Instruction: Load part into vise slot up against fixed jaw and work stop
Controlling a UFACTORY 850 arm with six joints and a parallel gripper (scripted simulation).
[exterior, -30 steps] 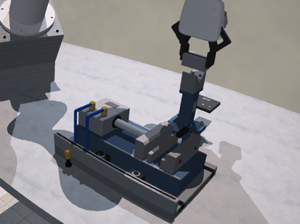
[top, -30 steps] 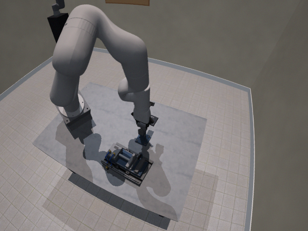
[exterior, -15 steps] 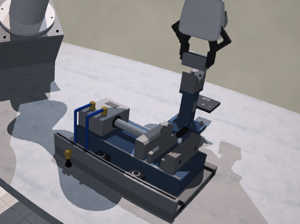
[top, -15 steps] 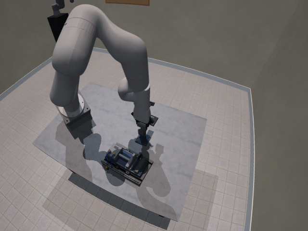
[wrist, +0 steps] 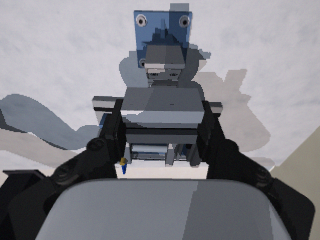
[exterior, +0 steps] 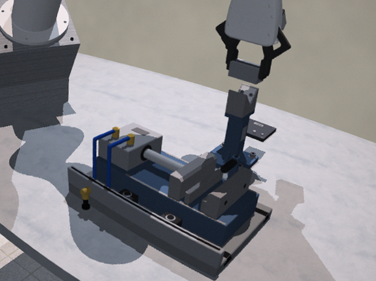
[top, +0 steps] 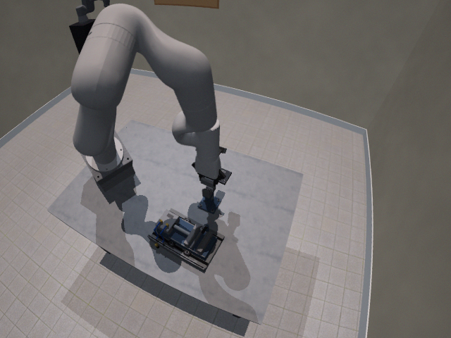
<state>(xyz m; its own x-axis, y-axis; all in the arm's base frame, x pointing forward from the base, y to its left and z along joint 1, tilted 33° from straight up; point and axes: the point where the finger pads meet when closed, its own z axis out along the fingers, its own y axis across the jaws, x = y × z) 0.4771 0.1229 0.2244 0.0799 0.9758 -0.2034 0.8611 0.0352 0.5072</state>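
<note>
Now: the fixed jaw 23 cm to the right of my hand, 13 cm below it and 7 cm ahead of it. From my hand the other things lie so: black work stop (18 cm to the right, 12 cm below, 5 cm ahead); then part (1 cm below); then blue post (15 cm below).
</note>
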